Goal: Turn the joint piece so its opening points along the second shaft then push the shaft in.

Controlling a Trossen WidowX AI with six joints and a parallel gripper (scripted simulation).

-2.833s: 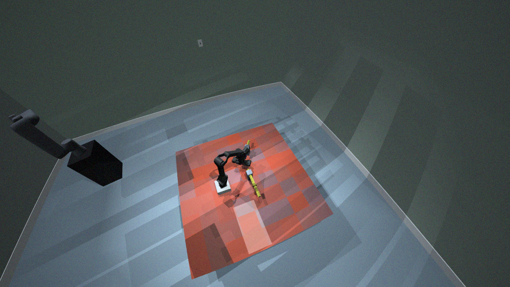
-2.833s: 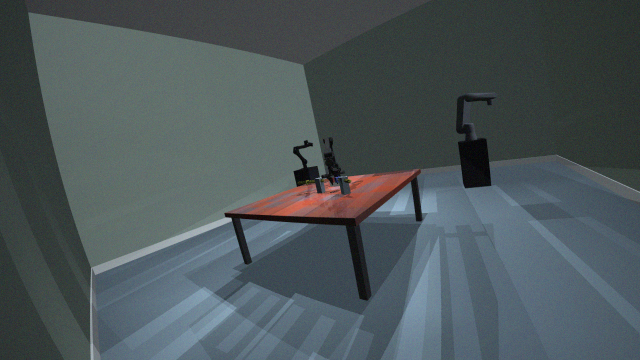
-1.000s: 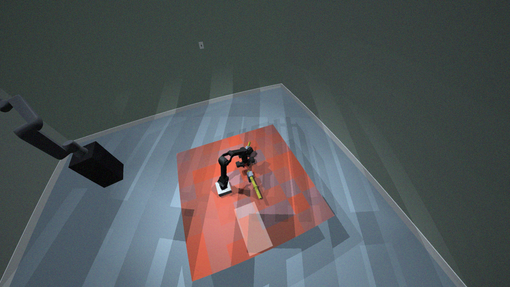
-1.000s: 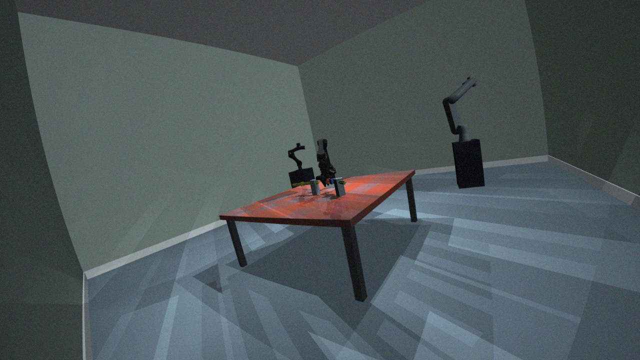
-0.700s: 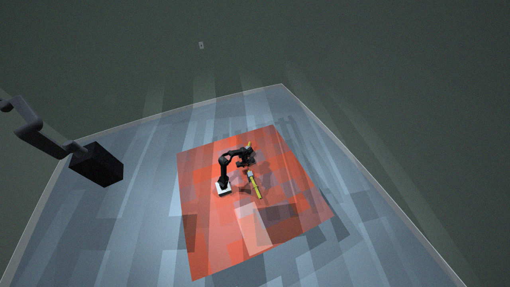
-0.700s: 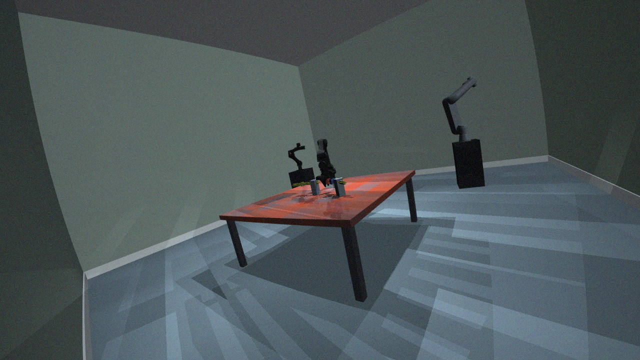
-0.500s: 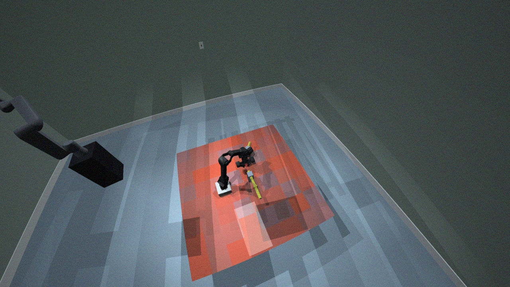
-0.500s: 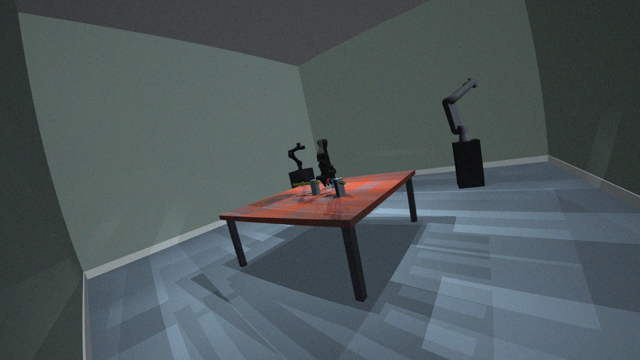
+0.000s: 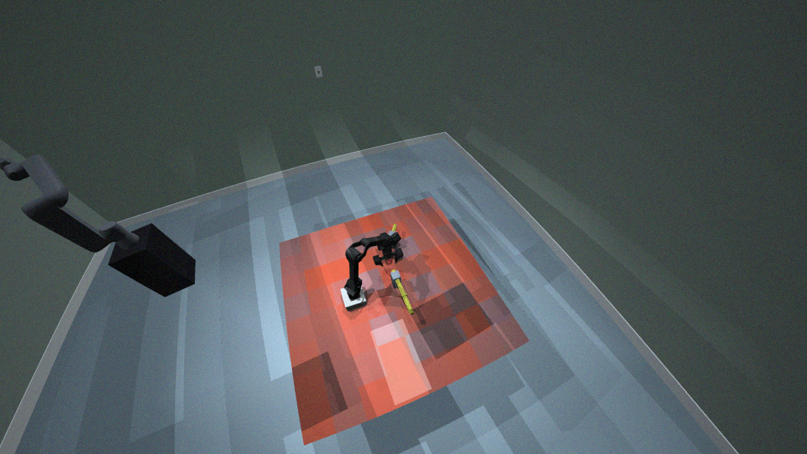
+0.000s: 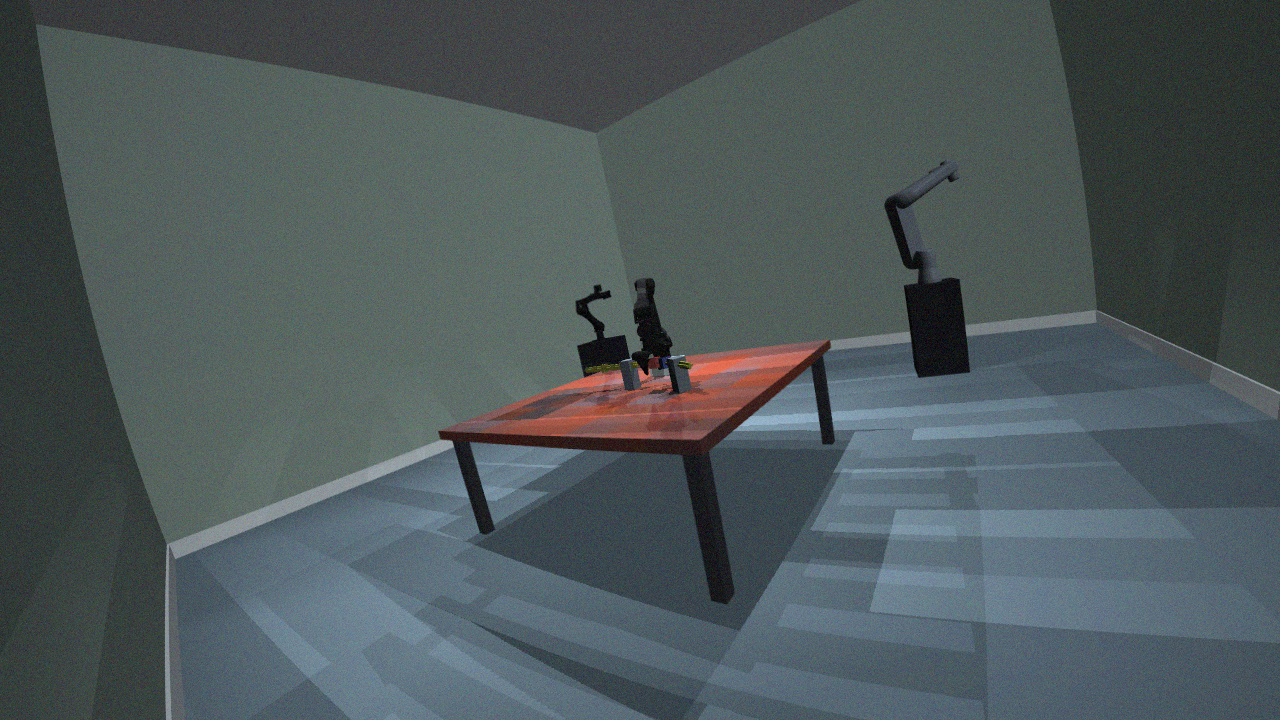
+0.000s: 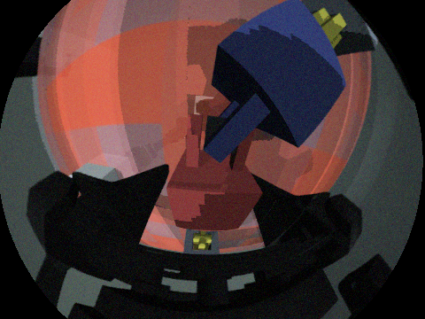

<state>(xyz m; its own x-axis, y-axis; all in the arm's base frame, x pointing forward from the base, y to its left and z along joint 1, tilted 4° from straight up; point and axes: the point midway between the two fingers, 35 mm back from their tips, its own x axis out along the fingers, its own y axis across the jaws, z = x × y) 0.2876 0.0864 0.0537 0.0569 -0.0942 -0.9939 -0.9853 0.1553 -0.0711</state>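
Right now the joint piece is 20 mm to the left of my gripper tip and 40 mm above it.
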